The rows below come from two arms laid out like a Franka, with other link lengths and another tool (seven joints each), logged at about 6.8 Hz.
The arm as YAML. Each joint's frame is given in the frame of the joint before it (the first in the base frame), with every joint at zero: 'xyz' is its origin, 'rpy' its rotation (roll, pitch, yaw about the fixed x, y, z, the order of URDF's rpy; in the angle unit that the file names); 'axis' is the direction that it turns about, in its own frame. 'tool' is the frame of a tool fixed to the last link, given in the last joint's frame.
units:
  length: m
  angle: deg
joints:
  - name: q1
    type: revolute
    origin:
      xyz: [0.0, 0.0, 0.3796]
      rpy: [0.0, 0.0, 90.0]
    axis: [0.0, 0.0, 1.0]
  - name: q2
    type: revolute
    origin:
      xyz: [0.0, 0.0, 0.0]
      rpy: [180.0, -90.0, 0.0]
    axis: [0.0, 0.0, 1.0]
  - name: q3
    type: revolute
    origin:
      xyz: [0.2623, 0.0, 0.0]
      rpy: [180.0, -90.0, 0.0]
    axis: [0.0, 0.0, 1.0]
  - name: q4
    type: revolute
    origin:
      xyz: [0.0, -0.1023, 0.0]
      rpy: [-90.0, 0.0, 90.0]
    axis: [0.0, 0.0, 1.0]
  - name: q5
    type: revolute
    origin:
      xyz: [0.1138, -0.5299, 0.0]
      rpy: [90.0, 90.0, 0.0]
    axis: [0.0, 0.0, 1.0]
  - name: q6
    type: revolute
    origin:
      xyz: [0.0, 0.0, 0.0]
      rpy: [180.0, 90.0, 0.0]
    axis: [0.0, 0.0, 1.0]
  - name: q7
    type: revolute
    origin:
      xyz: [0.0, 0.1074, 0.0]
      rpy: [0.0, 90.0, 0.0]
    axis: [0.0, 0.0, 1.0]
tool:
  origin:
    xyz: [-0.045, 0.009, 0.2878]
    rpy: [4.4, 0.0, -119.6]
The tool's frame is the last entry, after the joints.
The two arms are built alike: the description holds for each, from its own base.
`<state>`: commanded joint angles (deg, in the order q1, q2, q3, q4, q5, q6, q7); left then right.
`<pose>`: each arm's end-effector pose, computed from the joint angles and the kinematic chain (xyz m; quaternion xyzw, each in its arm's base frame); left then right.
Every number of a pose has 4 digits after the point. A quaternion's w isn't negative.
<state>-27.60 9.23 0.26 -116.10 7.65 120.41 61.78 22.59 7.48 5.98 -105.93 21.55 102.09 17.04</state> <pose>0.6100 -0.3161 0.1140 -0.5241 -0.8489 -0.0220 0.0653 0.5993 0.3884 0.2204 0.2943 -0.9399 -0.1335 0.1104</pose>
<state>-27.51 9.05 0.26 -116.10 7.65 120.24 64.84 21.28 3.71 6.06 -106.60 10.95 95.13 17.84</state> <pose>0.6103 -0.3126 0.1163 -0.5457 -0.8350 -0.0213 0.0676 0.5979 0.3189 0.2499 0.3159 -0.9388 -0.0418 0.1312</pose>
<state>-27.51 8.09 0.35 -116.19 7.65 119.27 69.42 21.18 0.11 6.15 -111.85 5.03 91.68 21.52</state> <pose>0.6095 -0.3070 0.1267 -0.5770 -0.8133 -0.0208 0.0719 0.5681 0.2711 0.2421 0.2973 -0.9394 0.0230 0.1693</pose>
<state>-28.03 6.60 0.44 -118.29 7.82 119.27 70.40 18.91 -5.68 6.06 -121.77 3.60 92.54 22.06</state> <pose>0.5971 -0.3047 0.1246 -0.5874 -0.8052 -0.0213 0.0779 0.5348 0.2168 0.2145 0.2729 -0.9411 0.0420 0.1953</pose>
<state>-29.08 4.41 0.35 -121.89 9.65 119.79 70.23 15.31 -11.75 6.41 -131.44 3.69 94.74 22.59</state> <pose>0.5772 -0.3016 0.1169 -0.6009 -0.7939 -0.0340 0.0867 0.5042 0.1658 0.1892 0.2376 -0.9478 0.0444 0.2082</pose>
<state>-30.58 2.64 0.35 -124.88 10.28 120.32 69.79 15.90 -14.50 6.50 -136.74 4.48 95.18 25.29</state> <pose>0.5560 -0.3071 0.1097 -0.6109 -0.7854 -0.0387 0.0923 0.4695 0.1606 0.1704 0.2162 -0.9483 0.0499 0.2270</pose>
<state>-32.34 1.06 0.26 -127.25 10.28 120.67 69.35 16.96 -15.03 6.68 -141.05 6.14 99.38 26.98</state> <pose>0.5349 -0.3187 0.1057 -0.6208 -0.7772 -0.0395 0.0951 0.4493 0.1700 0.1372 0.2042 -0.9516 0.0440 0.2254</pose>
